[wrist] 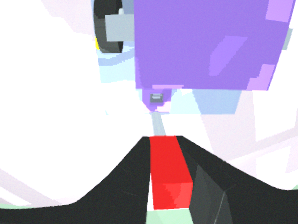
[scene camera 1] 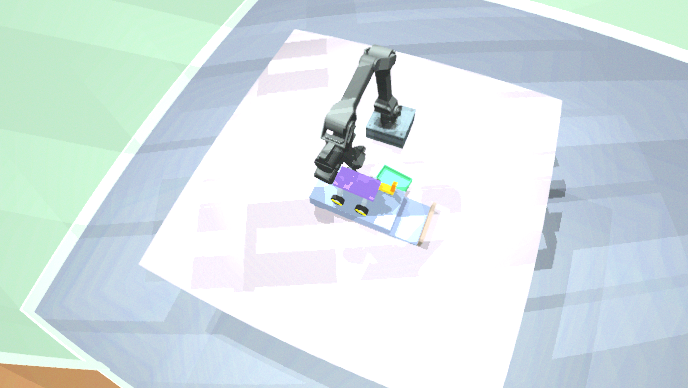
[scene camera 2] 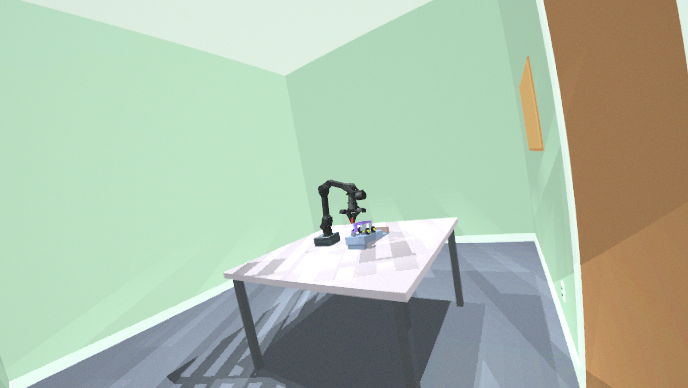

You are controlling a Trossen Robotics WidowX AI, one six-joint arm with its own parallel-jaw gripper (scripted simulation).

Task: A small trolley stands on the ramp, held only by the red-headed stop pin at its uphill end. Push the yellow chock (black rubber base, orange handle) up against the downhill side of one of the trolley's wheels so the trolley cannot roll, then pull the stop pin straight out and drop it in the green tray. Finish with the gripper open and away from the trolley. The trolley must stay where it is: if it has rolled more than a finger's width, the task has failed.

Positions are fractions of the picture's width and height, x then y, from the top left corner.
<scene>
My gripper (scene camera 1: 0.48, 0.43) carries a red-headed stop pin (wrist: 0.58, 0.83). I also see a purple trolley (scene camera 1: 0.51, 0.46).
The purple trolley is seen too in the wrist view (wrist: 0.80, 0.23). My gripper also shows in the wrist view (wrist: 0.54, 0.64).
</scene>
